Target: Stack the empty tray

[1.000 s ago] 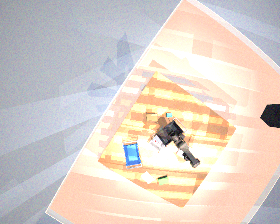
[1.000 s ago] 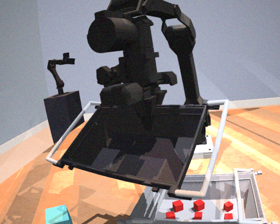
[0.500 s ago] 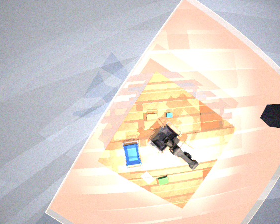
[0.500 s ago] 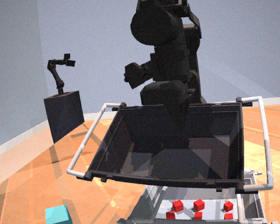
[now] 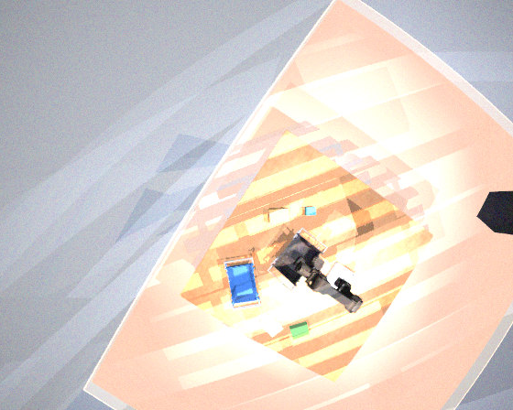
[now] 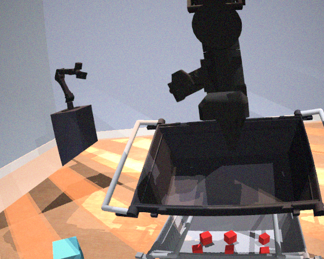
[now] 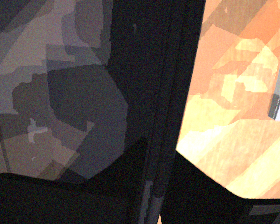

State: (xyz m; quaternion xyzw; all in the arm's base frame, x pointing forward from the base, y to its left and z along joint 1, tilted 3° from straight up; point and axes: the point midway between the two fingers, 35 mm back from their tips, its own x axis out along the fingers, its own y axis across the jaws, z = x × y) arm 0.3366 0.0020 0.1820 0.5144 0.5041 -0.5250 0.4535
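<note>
Now: gripper tip 70 mm short of the dark tray and 10 mm to the left of it. Round my gripper tip: cyan cube 290 mm to the right, 160 mm below, 120 mm ahead; tan block 270 mm ahead, 150 mm to the right, 150 mm below; green block 410 mm to the left, 290 mm behind, 160 mm below.
</note>
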